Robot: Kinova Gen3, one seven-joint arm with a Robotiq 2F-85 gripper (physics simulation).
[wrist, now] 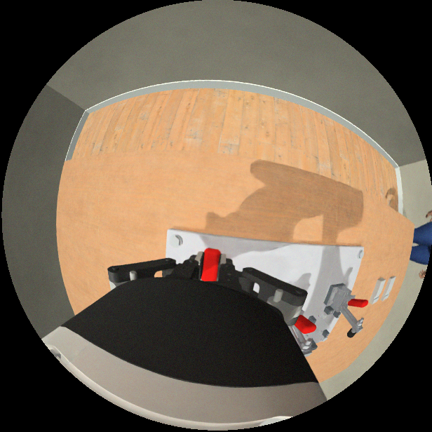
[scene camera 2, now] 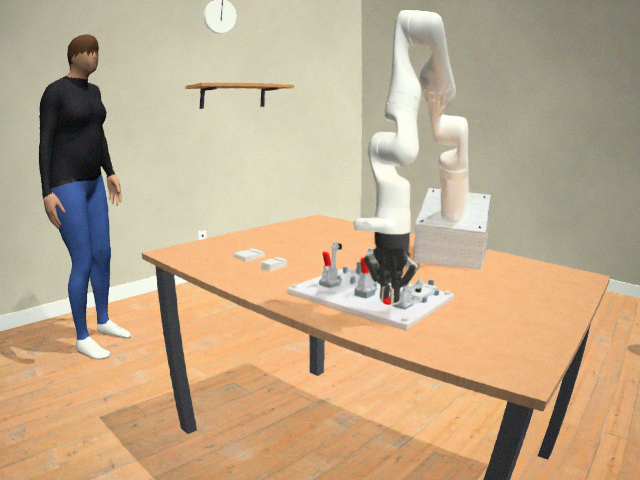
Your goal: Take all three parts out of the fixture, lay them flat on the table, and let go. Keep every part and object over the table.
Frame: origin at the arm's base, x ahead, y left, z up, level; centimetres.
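Seen in the pictures: gripper, fingertip midpoint: (scene camera 2: 389, 303); arm's base at its link origin: (scene camera 2: 454, 213).
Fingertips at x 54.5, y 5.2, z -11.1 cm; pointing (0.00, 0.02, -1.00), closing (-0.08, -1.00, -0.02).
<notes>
Pixels of each thing's middle, then the offset from my fingertips to it. "pt": a spot on its surface instead. Level surfaces: height alone.
- fixture at a spot on its surface: (scene camera 2: 310, 289) pt dx -2.9, dy -23.2, dz -2.6 cm
- pale piece at the middle of its body: (scene camera 2: 421, 291) dx -14.4, dy +1.4, dz -1.5 cm
- left clamp at a spot on its surface: (scene camera 2: 329, 280) pt dx -6.9, dy -20.4, dz -0.7 cm
- middle clamp's red handle at the middle of its body: (scene camera 2: 364, 266) dx -6.5, dy -10.4, dz +4.9 cm
- wooden table at its surface level: dz -4.1 cm
Two white parts (scene camera 2: 249, 254) (scene camera 2: 273, 264) (wrist: 378, 291) (wrist: 388, 288) lie flat on the table, left of the fixture (scene camera 2: 310, 289) (wrist: 250, 250) in the scene view. A pale piece (scene camera 2: 430, 289), perhaps the third part, sits among grey blocks at the fixture's right end, partly hidden by the gripper. My gripper (scene camera 2: 390, 298) (wrist: 211, 260) points down and is shut on the red handle (scene camera 2: 387, 301) (wrist: 210, 269) of the right-hand clamp, low over the plate. The left clamp (scene camera 2: 329, 280) (wrist: 338, 297) has its arm raised. The middle clamp's red handle (scene camera 2: 364, 265) (wrist: 305, 324) stands upright.
The wooden table (scene camera 2: 491, 330) (wrist: 125, 200) carries the fixture. The arm's box-shaped base (scene camera 2: 449, 245) stands behind it on the right. A person (scene camera 2: 77, 139) stands beyond the table's left end. A wall shelf (scene camera 2: 240, 86) hangs behind the table.
</notes>
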